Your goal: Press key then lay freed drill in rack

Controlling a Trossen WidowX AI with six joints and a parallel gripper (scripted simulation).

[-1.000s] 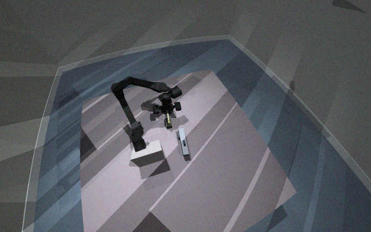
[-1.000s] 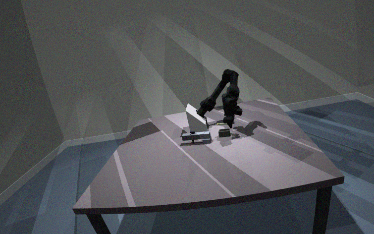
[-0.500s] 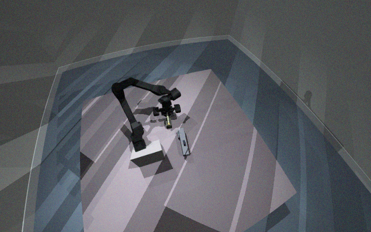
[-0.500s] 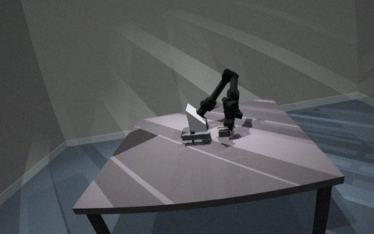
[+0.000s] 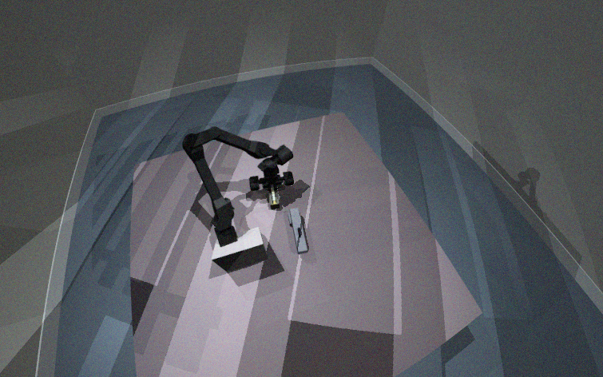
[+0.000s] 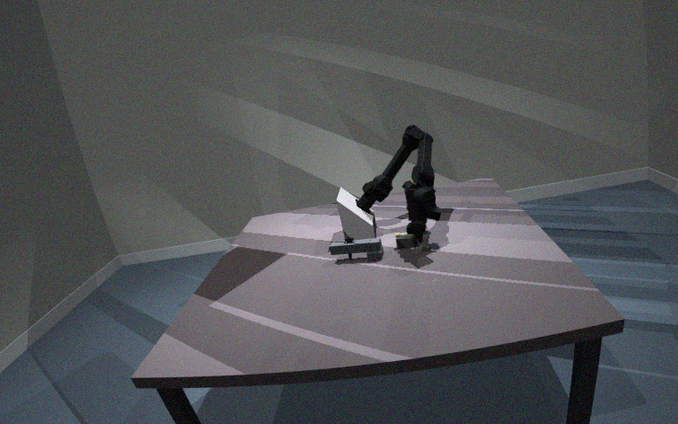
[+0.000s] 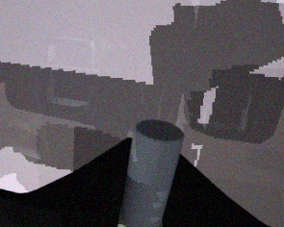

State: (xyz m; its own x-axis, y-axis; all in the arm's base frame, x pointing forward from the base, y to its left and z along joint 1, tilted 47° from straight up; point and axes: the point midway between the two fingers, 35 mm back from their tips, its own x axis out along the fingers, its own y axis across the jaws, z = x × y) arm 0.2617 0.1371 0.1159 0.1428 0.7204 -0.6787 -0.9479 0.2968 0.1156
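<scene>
My gripper tip is 40 mm to the left of the yellowish key, 30 mm below it and 10 mm past it. Also, from my gripper tip: grey bar 230 mm to the right, 30 mm above, 10 mm ahead; rack 50 mm to the right, 20 mm behind, 10 mm above; small dark piece 260 mm to the right, 40 mm above.
</scene>
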